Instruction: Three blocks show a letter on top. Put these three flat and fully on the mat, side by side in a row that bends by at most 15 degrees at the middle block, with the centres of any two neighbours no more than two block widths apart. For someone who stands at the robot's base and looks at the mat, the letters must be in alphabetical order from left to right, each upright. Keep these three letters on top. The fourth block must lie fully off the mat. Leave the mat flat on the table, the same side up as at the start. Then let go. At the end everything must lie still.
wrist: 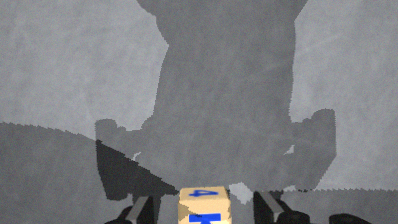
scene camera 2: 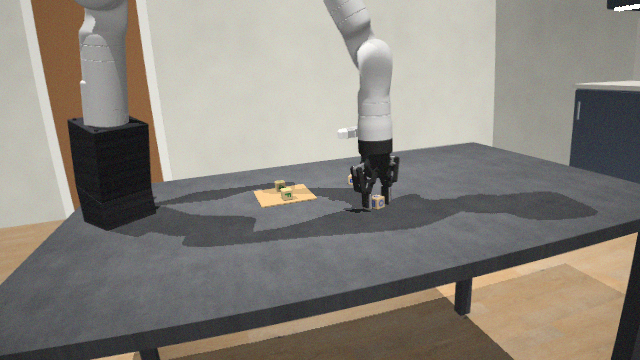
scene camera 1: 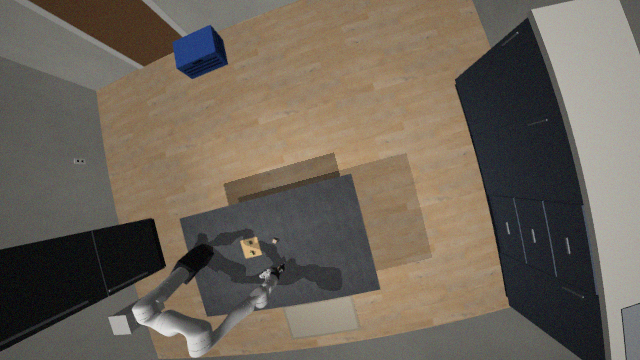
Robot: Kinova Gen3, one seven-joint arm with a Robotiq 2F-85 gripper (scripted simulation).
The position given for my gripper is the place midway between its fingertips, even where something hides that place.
Observation:
I see my gripper (scene camera 2: 376, 205) and a mat (scene camera 2: 270, 197).
The wrist view does not show the mat: it is out of frame.

